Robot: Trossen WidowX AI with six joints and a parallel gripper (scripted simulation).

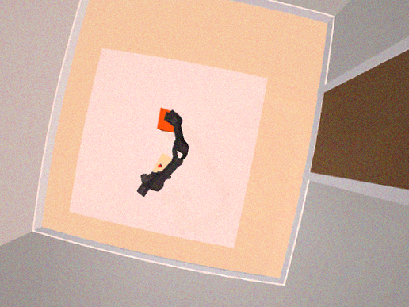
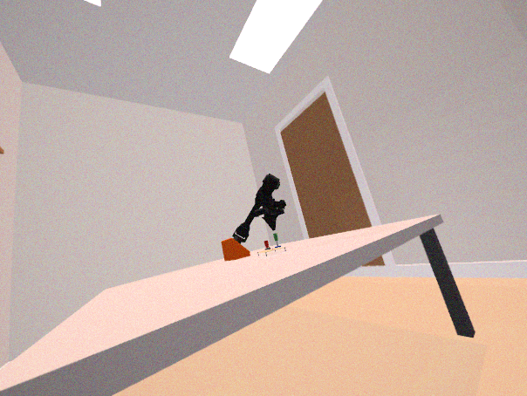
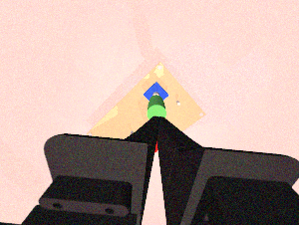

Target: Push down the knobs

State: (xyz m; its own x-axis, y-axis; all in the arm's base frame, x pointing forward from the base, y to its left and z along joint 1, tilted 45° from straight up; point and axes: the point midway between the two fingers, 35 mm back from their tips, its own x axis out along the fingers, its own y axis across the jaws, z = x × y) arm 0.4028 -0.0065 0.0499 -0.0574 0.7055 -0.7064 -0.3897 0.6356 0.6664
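The green knob lies 3 cm below my gripper tip. From my gripper tip the other things lie so: red knob (5 cm behind, 2 cm to the right, 5 cm below).
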